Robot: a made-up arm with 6 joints. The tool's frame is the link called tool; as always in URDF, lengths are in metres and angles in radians.
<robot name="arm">
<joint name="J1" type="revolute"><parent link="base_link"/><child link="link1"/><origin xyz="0 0 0.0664" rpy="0 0 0"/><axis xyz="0 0 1"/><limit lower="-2.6" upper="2.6"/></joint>
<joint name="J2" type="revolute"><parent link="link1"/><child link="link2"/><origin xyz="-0.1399 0.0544 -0.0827" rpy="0 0 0"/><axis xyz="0 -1 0"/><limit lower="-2.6" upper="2.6"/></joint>
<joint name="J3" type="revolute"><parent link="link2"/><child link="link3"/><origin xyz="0.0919 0.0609 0.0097" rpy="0 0 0"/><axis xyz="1 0 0"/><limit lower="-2.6" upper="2.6"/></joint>
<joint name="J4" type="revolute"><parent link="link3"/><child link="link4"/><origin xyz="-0.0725 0.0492 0.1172" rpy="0 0 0"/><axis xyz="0 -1 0"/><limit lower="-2.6" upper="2.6"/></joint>
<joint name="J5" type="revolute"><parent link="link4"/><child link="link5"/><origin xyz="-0.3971 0.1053 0.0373" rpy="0 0 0"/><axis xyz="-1 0 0"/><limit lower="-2.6" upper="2.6"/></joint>
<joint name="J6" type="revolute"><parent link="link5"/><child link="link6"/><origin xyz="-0.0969 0.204 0.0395" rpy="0 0 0"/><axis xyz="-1 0 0"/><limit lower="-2.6" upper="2.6"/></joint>
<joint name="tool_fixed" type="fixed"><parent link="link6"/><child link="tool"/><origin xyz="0.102 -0.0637 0.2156" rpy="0 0 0"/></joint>
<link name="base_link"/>
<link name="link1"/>
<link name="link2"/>
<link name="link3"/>
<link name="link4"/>
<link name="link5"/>
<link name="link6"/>
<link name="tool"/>
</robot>
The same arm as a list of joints. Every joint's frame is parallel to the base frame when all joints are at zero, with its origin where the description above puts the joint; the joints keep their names.
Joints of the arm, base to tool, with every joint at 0 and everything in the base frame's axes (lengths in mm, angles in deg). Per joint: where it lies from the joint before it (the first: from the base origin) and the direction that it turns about. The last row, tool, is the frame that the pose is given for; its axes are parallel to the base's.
J1: axis 0 0 1 origin 0.0 0.0 66.4
J2: axis 0 -1 0 origin -139.9 54.4 -82.7
J3: axis 1 0 0 origin 91.9 60.9 9.7
J4: axis 0 -1 0 origin -72.5 49.2 117.2
J5: axis -1 0 0 origin -397.1 105.3 37.3
J6: axis -1 0 0 origin -96.9 204.0 39.5
tool: origin 102.0 -63.7 215.6
Joint limits (deg, base to tool): -148.97..148.97 -148.97..148.97 -148.97..148.97 -148.97..148.97 -148.97..148.97 -148.97..148.97

